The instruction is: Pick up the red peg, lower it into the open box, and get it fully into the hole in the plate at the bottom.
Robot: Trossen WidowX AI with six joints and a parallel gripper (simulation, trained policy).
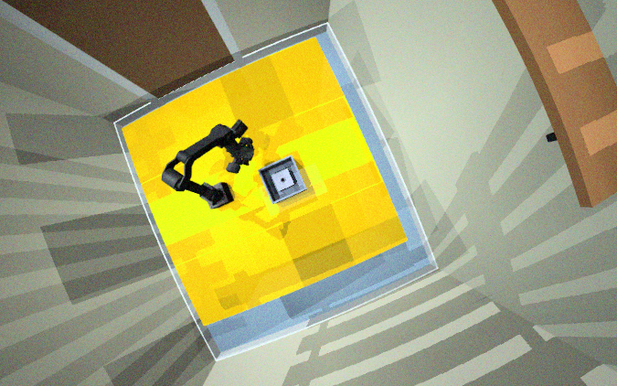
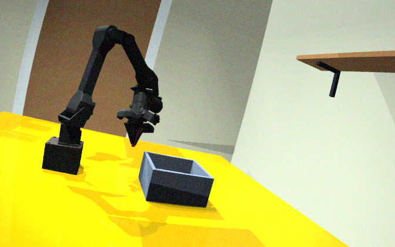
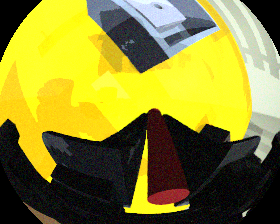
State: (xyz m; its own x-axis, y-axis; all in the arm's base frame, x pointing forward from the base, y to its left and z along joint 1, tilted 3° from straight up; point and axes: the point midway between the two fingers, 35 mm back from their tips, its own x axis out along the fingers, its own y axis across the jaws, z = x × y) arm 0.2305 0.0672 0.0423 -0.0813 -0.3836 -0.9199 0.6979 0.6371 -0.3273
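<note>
The plate is 110 mm ahead of my gripper tip, 160 mm to the right of it and 50 mm below it. Also, from my gripper tip: grey box: 110 mm ahead, 160 mm to the right, 70 mm below; then red peg: 10 mm to the left, 30 mm above.
</note>
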